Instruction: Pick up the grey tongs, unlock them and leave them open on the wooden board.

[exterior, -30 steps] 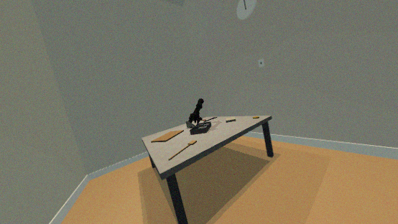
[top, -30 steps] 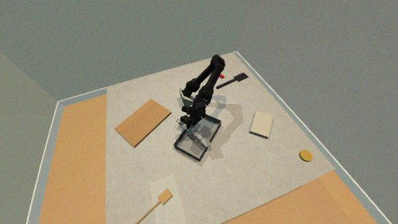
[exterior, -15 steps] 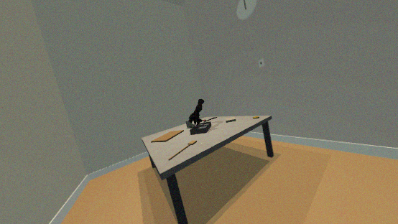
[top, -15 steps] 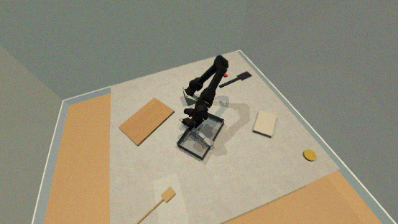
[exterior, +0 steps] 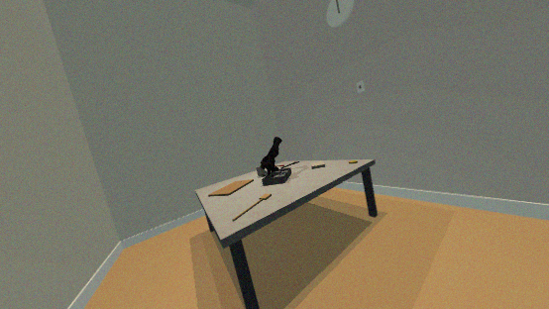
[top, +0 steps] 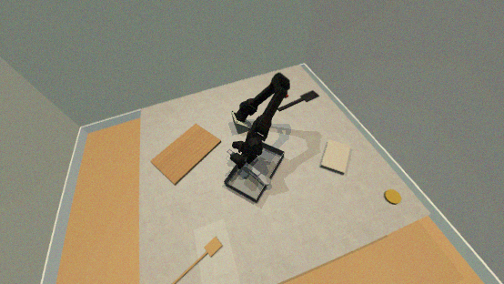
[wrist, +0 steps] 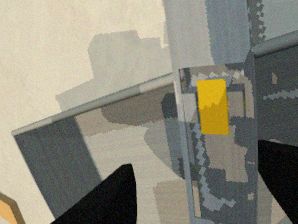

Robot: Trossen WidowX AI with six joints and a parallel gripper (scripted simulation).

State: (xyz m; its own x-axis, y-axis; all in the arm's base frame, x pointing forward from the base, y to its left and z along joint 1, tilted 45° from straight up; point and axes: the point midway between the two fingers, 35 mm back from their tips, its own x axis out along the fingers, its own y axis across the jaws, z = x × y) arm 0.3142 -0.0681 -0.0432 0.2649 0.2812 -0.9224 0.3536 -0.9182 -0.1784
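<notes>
The yellow lock piece lies 30 mm behind my gripper tip and 20 mm above it. The rest, counted from my gripper tip: wooden board (270 mm to the right, 260 mm behind, 40 mm below); then pale block (490 mm to the left, 120 mm ahead, 30 mm below); then roasting tin (60 mm to the left, 20 mm below, 20 mm ahead).
</notes>
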